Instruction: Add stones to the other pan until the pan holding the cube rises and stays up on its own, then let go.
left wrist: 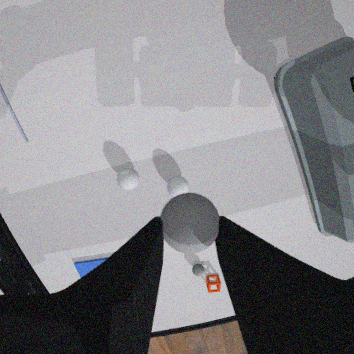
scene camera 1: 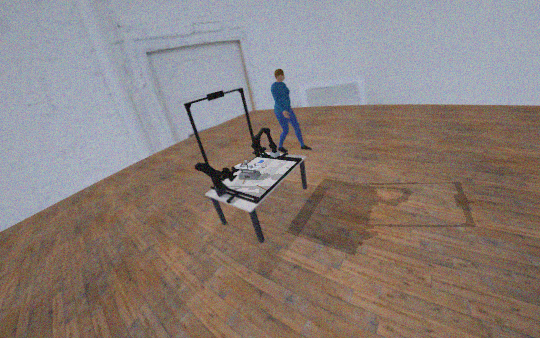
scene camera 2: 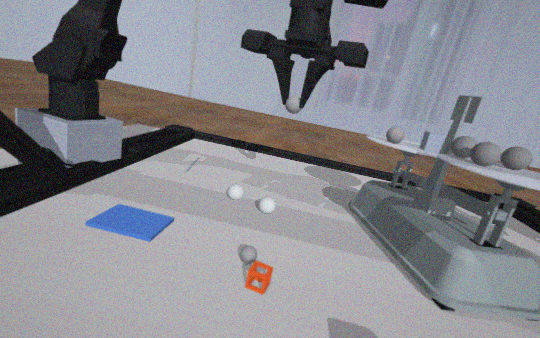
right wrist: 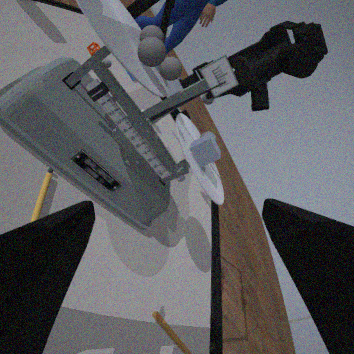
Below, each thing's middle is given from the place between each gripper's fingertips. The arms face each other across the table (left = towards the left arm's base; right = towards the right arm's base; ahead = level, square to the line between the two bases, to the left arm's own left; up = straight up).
Now: the grey balance scale (scene camera 2: 463, 266) 180 mm to the left of my right hand, 50 mm below it and 40 mm behind it. From my right hand the other things lie so: blue flat pad (scene camera 2: 121, 219): 560 mm to the left, 210 mm behind, 170 mm below.
I see the grey balance scale 240 mm to the right of my left hand, 60 mm below it and 20 mm behind it. Round my left hand: blue flat pad (180 mm behind, 170 mm below, 140 mm to the left).
